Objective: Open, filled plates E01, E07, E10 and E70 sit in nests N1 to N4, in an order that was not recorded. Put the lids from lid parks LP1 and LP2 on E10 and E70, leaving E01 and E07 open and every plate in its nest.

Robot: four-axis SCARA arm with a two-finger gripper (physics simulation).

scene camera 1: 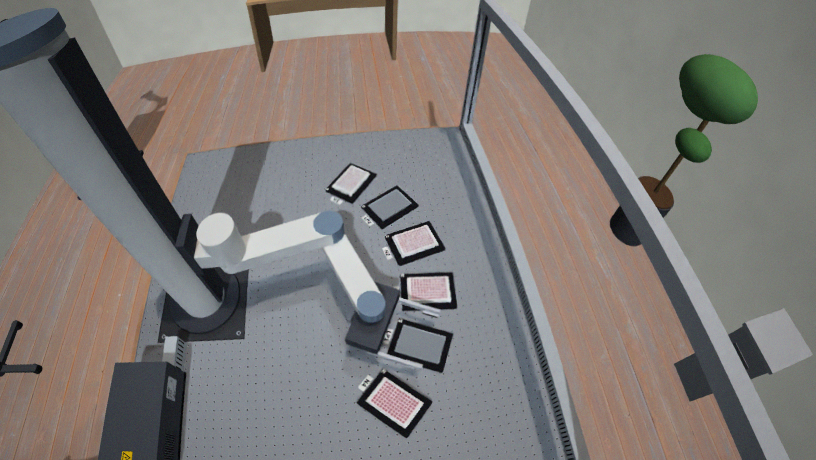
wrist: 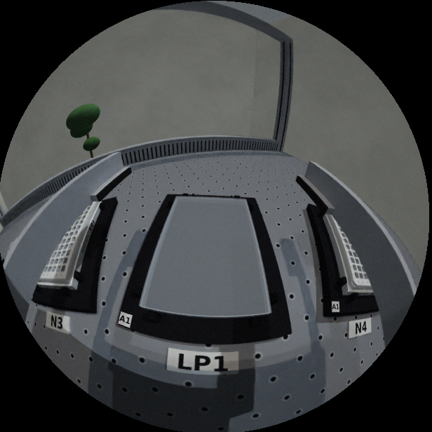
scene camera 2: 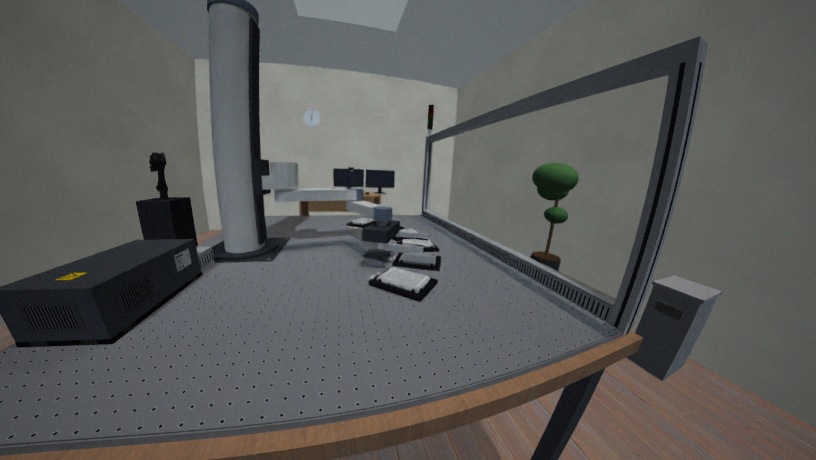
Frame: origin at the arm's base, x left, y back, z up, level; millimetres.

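Where they show: gripper, fingertip midpoint: [scene camera 1: 431, 339] [scene camera 2: 426, 242]; arm's base, link origin: [scene camera 1: 206, 299] [scene camera 2: 246, 251].
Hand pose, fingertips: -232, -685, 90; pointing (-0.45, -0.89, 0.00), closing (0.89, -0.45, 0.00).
Observation:
Things, the pixels of their top centre, and the offset from my fingertips, as dx, dy, dz.
- clear grey lid, top centre: [scene camera 1: 420, 343] [scene camera 2: 418, 257] +12, +21, -59
- second lid, top centre: [scene camera 1: 390, 203] +525, +42, -59
- N1 plate, top centre: [scene camera 1: 350, 178] [scene camera 2: 362, 220] +657, +171, -51
- N2 plate, top centre: [scene camera 1: 415, 239] +361, -20, -51
- N3 plate, top centre: [scene camera 1: 428, 288] [scene camera 2: 417, 241] +179, -31, -51
- N4 plate, top centre: [scene camera 1: 394, 401] [scene camera 2: 404, 276] -145, +117, -51
My gripper [scene camera 1: 430, 340] [scene camera 2: 424, 241] [wrist: 213, 157] is open and empty, its fingers apart on either side of lid park LP1, above the table. A clear grey lid [scene camera 1: 421, 344] [wrist: 210, 255] lies flat in the black LP1 holder [wrist: 205, 331]. A second lid [scene camera 1: 390, 204] lies in LP2. Open plates with pink wells sit in the nests: the N1 plate [scene camera 1: 352, 180], the N2 plate [scene camera 1: 415, 240], the N3 plate [scene camera 1: 428, 288] [wrist: 67, 250] and the N4 plate [scene camera 1: 395, 402] [scene camera 2: 402, 278] [wrist: 352, 255]. Their E codes are not legible in these views.
The left finger stands over the N3 side and the right finger near N4 in the wrist view. The arm's column [scene camera 1: 114, 171] [scene camera 2: 234, 131] and a dark box [scene camera 1: 140, 408] [scene camera 2: 102, 285] stand at the left. A framed screen [scene camera 1: 571, 102] [scene camera 2: 542, 97] runs along the right edge.

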